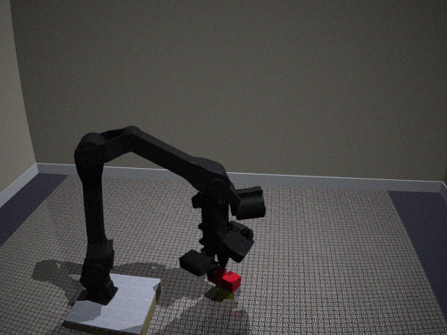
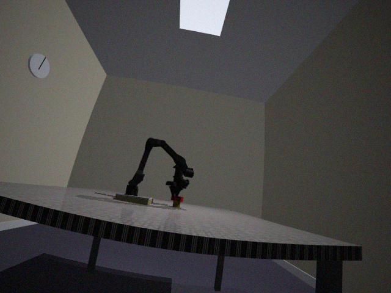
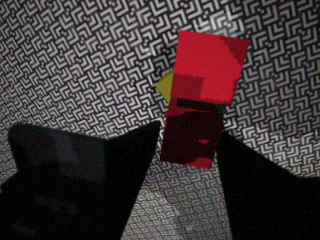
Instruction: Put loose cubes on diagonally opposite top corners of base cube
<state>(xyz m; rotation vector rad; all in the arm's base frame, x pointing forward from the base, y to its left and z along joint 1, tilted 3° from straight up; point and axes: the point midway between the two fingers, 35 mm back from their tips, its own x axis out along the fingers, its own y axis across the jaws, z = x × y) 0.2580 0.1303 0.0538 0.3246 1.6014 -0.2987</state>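
Right now my gripper tip is 2 cm short of the yellow base cube, 1 cm to the left of it and 4 cm above it.
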